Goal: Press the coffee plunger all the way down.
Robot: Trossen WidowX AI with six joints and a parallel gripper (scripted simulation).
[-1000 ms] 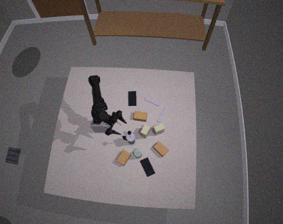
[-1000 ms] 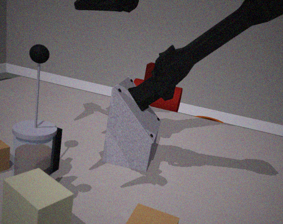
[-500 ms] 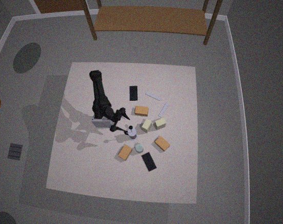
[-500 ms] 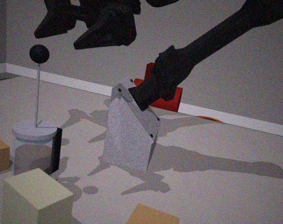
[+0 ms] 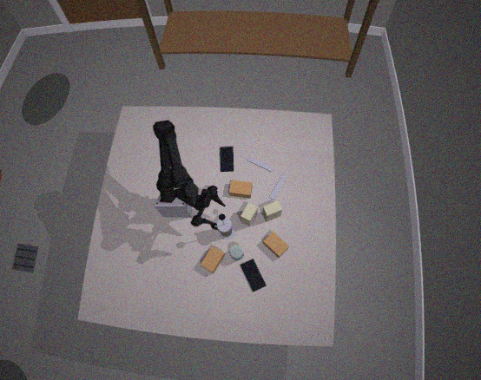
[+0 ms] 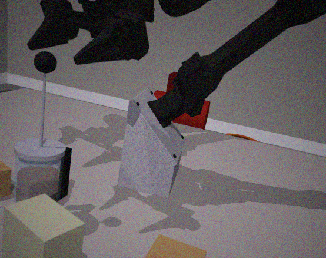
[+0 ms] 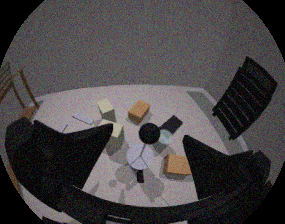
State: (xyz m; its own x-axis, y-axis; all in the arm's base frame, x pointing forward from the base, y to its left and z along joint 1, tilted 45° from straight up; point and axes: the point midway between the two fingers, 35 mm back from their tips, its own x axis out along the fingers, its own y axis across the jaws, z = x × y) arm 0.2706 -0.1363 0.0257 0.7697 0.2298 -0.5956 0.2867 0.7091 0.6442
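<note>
My gripper tip is now 10 mm past the coffee press and 140 mm above it. The rest, counted from my gripper tip: pale round disc (80 mm ahead, 110 mm to the right, 230 mm below).
</note>
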